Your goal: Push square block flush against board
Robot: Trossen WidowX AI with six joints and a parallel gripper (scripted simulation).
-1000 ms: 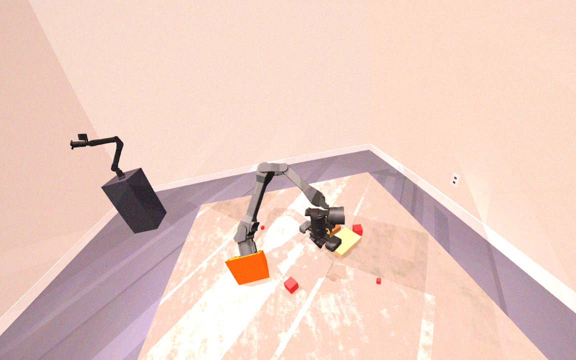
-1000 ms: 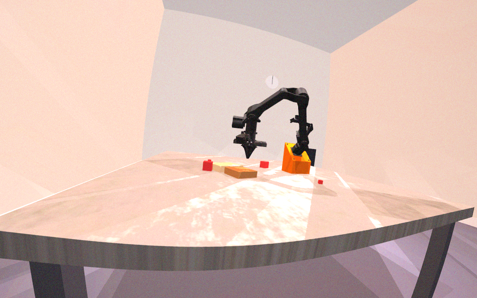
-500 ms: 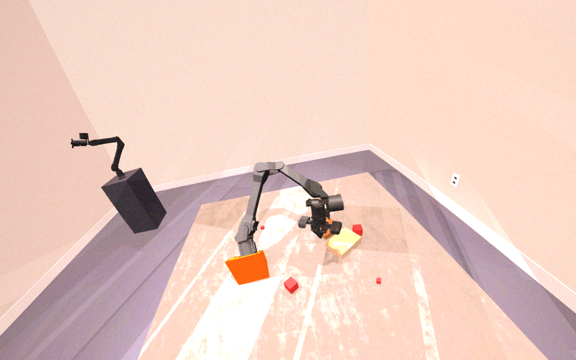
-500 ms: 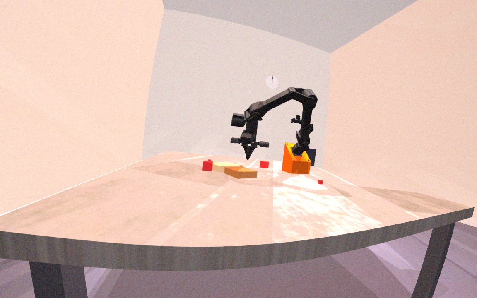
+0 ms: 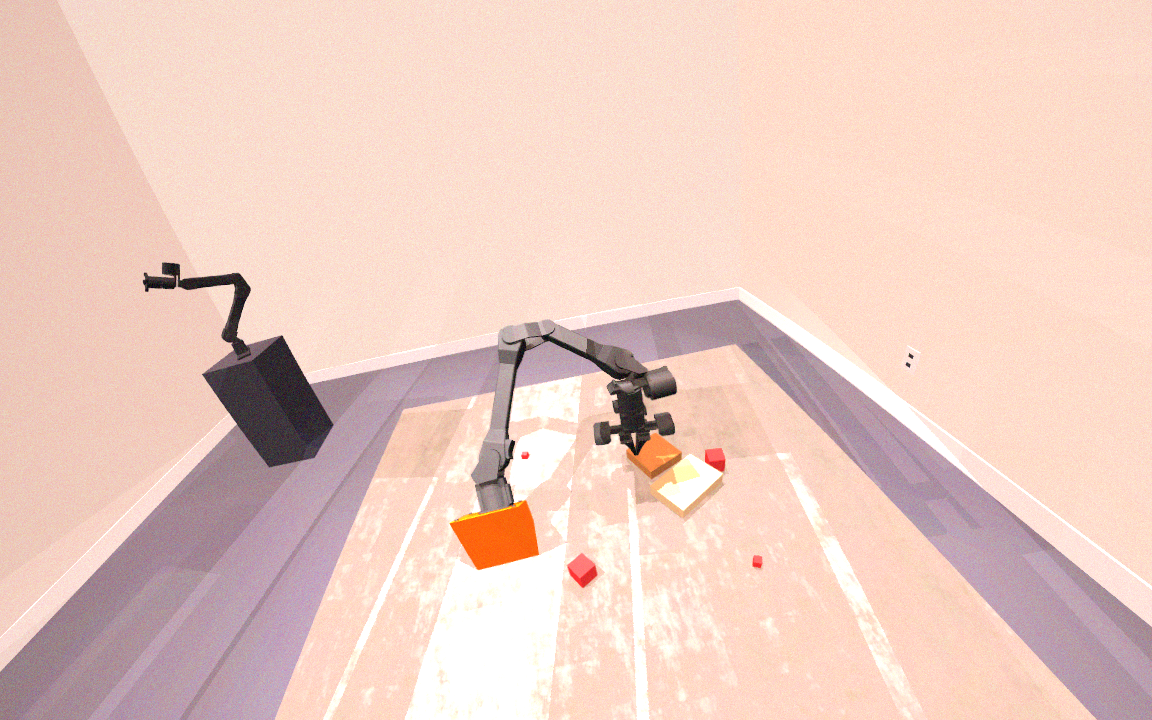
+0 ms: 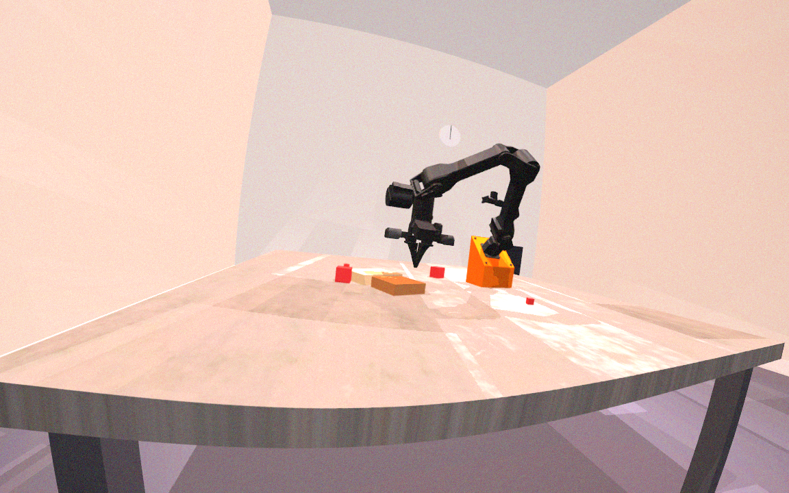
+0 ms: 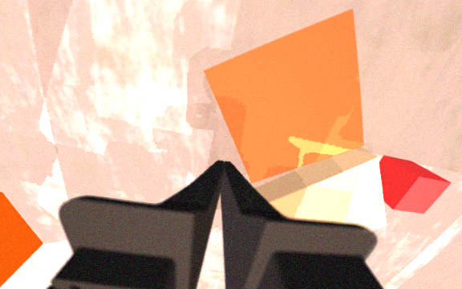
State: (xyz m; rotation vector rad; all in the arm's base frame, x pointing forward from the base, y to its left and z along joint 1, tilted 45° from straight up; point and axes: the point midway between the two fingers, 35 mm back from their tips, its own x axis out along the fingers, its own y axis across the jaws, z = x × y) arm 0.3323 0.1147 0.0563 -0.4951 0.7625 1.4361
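The orange square block lies 50 mm below my gripper tip, 50 mm ahead of it and 30 mm to the left of it. From my gripper tip the other things lie so: pale yellow flat piece 90 mm to the right, 90 mm ahead, 50 mm below.
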